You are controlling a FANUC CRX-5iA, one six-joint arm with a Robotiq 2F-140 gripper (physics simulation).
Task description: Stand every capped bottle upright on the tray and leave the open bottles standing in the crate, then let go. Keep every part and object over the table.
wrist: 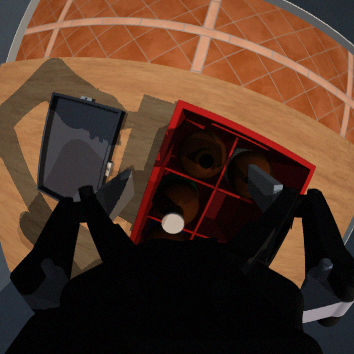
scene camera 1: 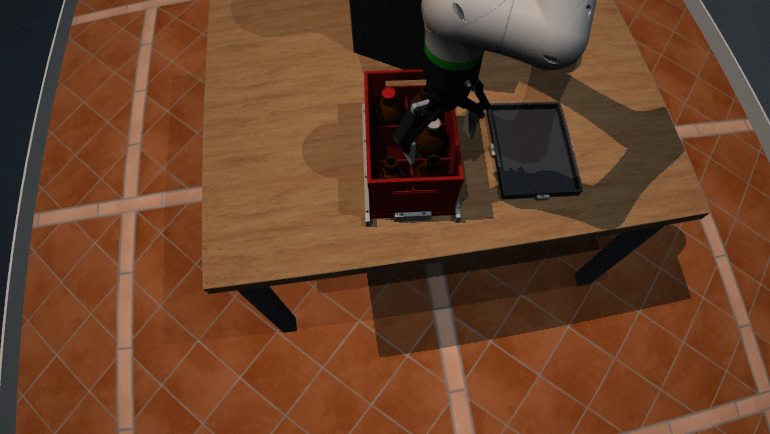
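Note:
The red crate (scene camera 1: 415,180) (wrist: 250,133) holds several brown bottles upright. A white-capped bottle (scene camera 1: 434,124) (wrist: 173,223) stands in the middle row, on the tray side. A red-capped bottle (scene camera 1: 388,107) stands in the back left compartment. Two open bottles (scene camera 1: 390,164) (scene camera 1: 432,164) (wrist: 202,154) (wrist: 245,175) stand in the front row. Another brown bottle (scene camera 1: 419,99) at the back right is mostly hidden by the arm. My gripper (scene camera 1: 441,141) (wrist: 189,179) is open and empty above the white-capped bottle, one finger over the crate, the other beyond its tray-side wall. The dark tray (scene camera 1: 533,161) (wrist: 75,150) holds no bottle.
The wooden table (scene camera 1: 280,161) (wrist: 160,80) carries the crate and, to its right in the scene view, the tray. Metal brackets (scene camera 1: 412,216) line the crate's base. A black block (scene camera 1: 377,32) stands behind the crate. The white arm (scene camera 1: 506,26) reaches over from the back.

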